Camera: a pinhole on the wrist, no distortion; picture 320 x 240 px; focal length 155.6 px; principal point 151.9 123.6 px. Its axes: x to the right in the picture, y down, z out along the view. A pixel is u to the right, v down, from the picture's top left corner.
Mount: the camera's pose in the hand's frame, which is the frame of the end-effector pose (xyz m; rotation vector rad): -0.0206 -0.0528 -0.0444 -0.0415 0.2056 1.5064
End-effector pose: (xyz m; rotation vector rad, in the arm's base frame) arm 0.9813 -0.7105 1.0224 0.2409 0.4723 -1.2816
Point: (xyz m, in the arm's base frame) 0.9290 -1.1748 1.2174
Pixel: 79.8 15.3
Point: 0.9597 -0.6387 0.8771
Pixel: behind the camera
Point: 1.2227 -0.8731 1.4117
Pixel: 187.7 134.0
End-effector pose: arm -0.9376 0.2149 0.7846 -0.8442 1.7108 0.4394
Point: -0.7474 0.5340 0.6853
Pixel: 178.3 145.0
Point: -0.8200 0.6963 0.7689
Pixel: 221.1 186.8
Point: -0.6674 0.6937 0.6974
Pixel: 176.3 163.1
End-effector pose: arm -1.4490 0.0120 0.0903 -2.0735 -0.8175 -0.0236
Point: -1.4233 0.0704 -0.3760
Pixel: 271.8 173.7
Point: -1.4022 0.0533 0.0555
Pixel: 267.8 41.8
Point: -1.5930 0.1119 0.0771
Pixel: 63.1 180.3
